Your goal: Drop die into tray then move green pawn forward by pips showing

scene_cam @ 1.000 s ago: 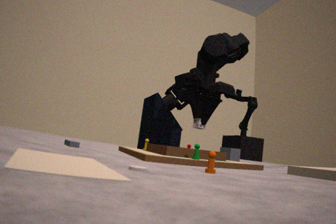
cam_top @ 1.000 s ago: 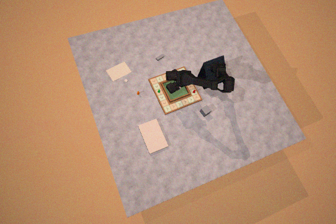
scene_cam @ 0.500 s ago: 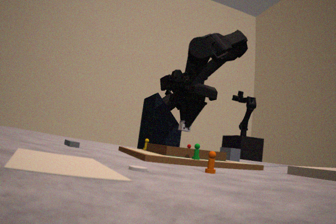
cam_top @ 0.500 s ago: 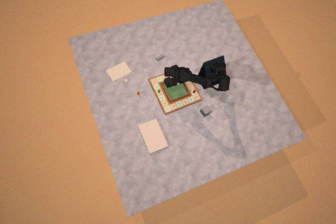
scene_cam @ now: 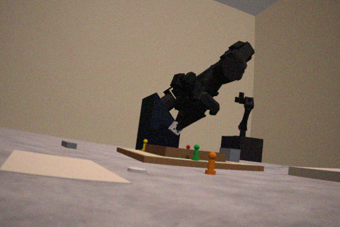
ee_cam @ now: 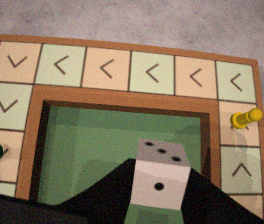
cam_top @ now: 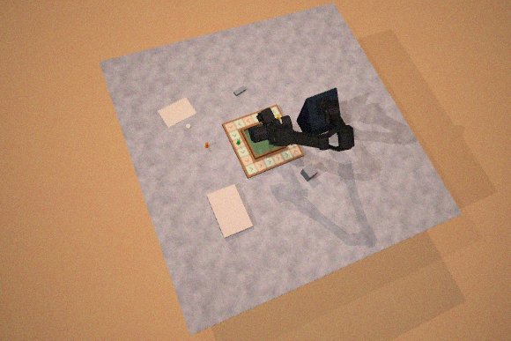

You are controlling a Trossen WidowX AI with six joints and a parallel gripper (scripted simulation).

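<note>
Right now my gripper tip is 130 mm short of the green pawn, 50 mm above it and 10 mm to the left of it. Also, from my gripper tip: yellow pawn 100 mm behind, 50 mm below, 40 mm to the right; then white die right at my gripper tip; then green tray 70 mm below, 20 mm to the left, 20 mm ahead.
</note>
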